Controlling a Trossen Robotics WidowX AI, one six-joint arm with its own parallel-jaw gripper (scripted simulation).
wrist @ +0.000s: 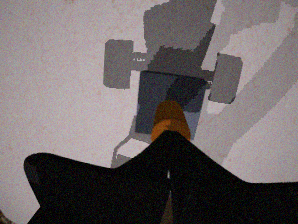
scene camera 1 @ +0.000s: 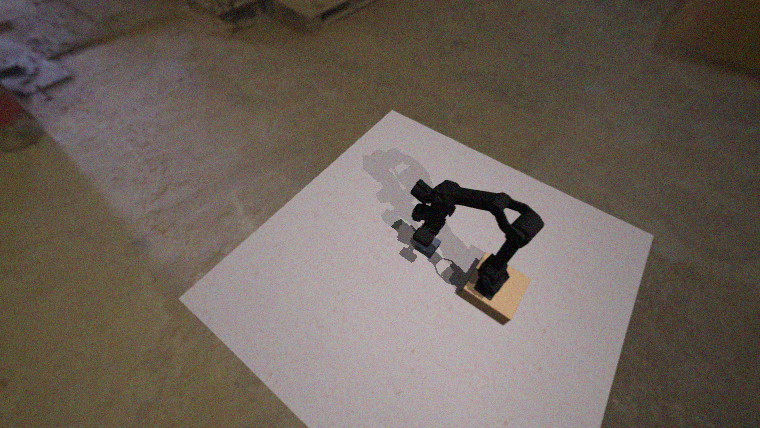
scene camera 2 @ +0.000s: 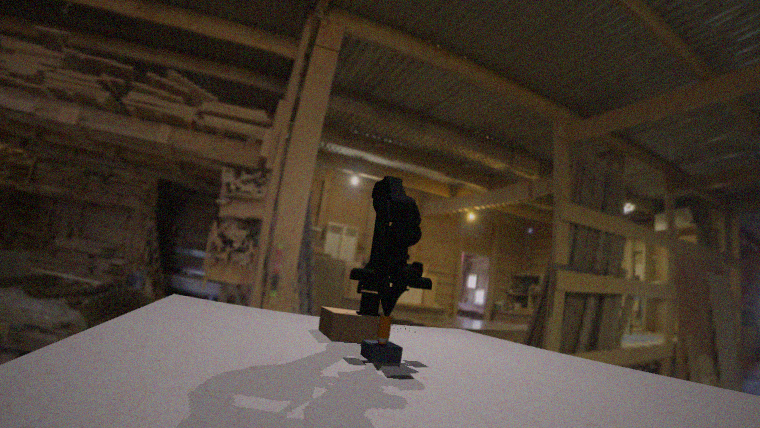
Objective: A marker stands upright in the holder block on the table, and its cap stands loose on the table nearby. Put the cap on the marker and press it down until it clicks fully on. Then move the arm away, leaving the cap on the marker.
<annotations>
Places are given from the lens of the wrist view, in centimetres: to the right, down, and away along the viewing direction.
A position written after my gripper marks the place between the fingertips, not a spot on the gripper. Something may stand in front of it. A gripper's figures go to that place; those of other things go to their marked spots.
my gripper (wrist: 169, 136): 1, 2, 9
orange cap (wrist: 169, 116): 1, 0, 10
</annotations>
